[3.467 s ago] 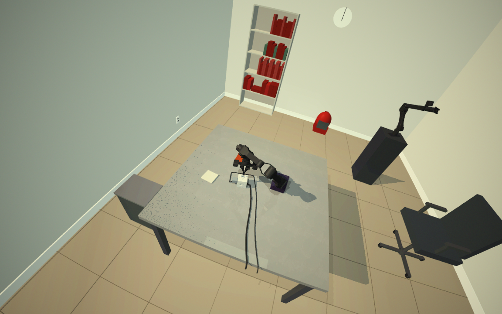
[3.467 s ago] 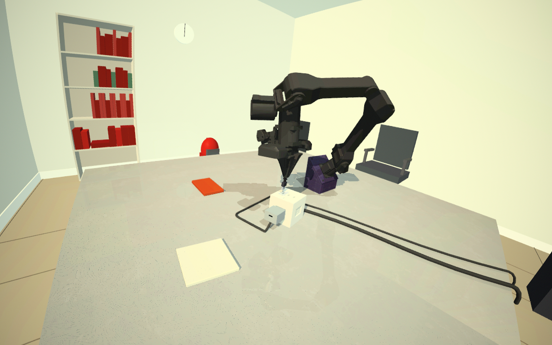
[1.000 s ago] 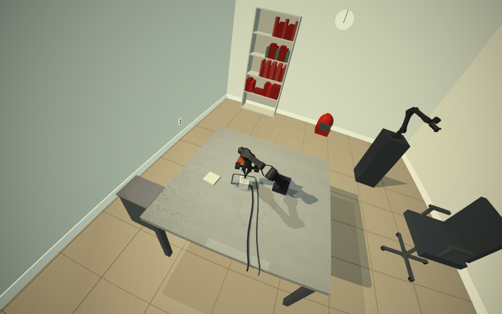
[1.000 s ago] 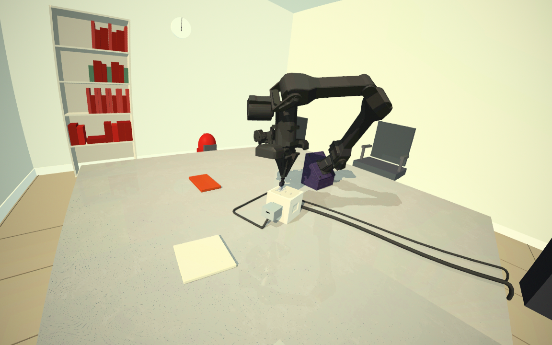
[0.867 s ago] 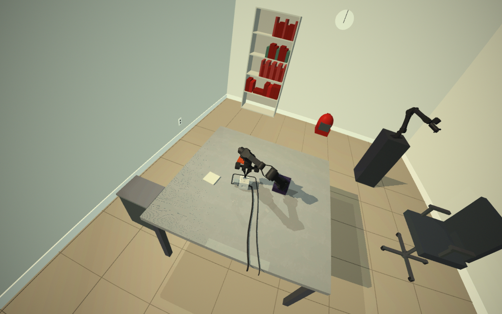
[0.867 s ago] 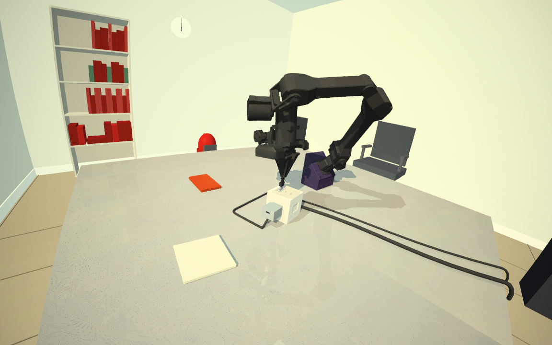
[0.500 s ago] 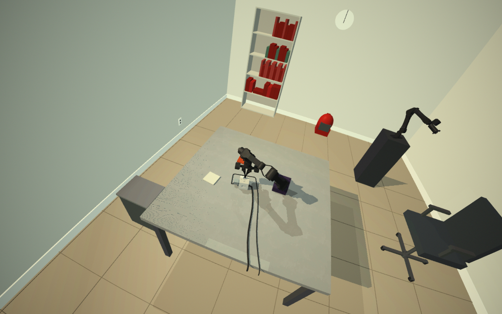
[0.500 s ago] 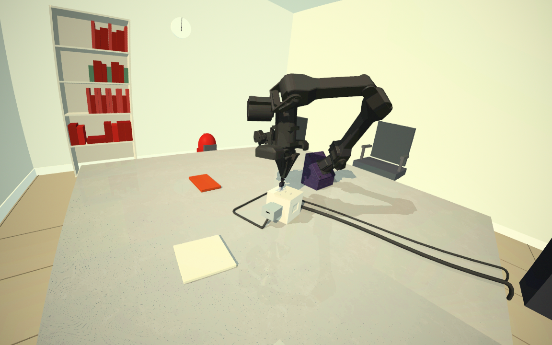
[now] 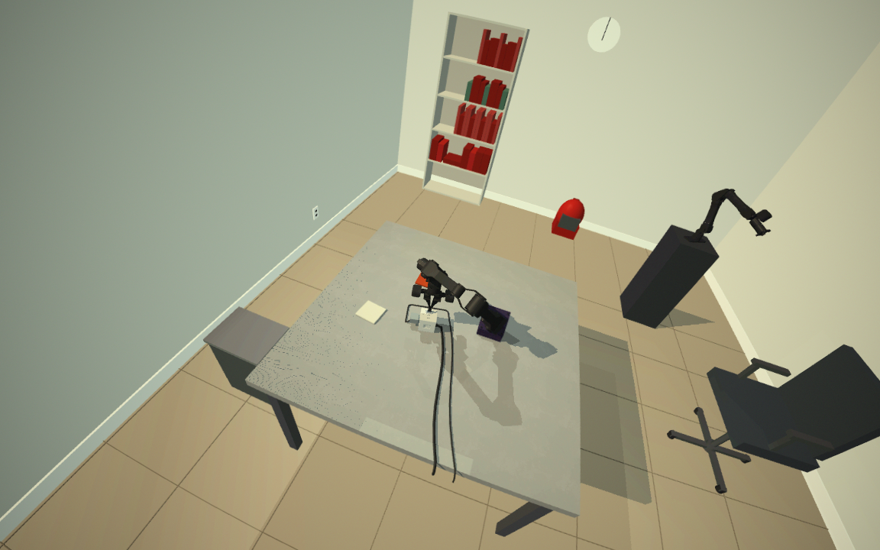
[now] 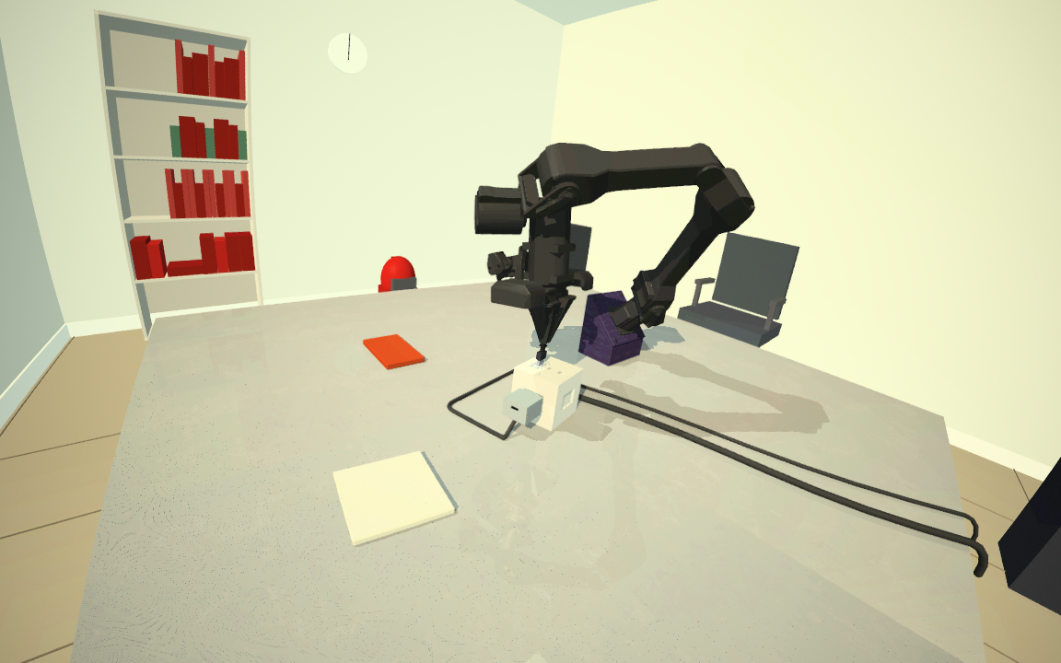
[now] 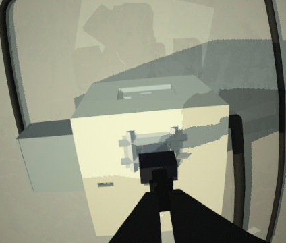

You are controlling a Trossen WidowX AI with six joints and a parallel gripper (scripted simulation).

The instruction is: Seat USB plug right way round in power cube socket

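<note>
Right now the dark usb plug is 20 mm below my gripper tip. From my gripper tip the other things lie so: socket: 40 mm below; orange pad: 120 mm ahead, 290 mm to the right, 110 mm below; cream pad: 270 mm ahead, 60 mm to the left, 110 mm below.
</note>
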